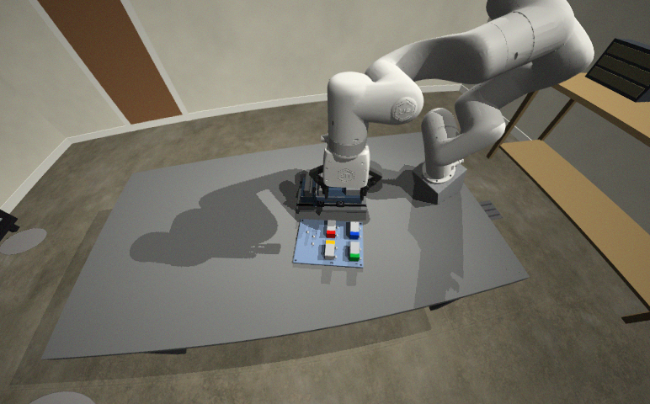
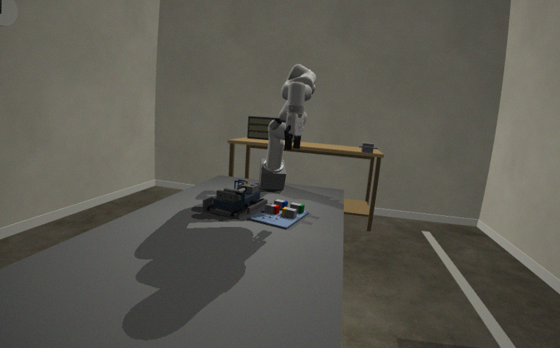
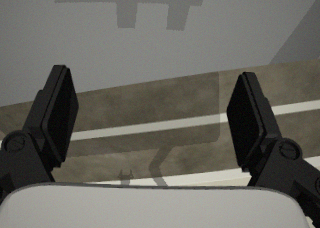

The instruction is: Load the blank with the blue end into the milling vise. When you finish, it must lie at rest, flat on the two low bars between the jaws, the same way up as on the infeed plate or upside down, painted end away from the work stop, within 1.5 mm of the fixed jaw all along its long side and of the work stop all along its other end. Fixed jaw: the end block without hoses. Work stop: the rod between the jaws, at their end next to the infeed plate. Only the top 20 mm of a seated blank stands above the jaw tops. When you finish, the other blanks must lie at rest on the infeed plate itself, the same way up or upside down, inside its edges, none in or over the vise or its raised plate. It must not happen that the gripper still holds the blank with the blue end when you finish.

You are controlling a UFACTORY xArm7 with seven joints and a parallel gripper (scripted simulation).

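My gripper is now 290 mm above the blue-ended blank, 60 mm past it and 50 mm to the left of it. Also, from my hand: yellow-ended blank 290 mm below, 40 mm ahead, 20 mm to the left; then red-ended blank 290 mm below, 70 mm to the right, 30 mm ahead; then green-ended blank 290 mm below, 40 mm to the left, 40 mm behind.
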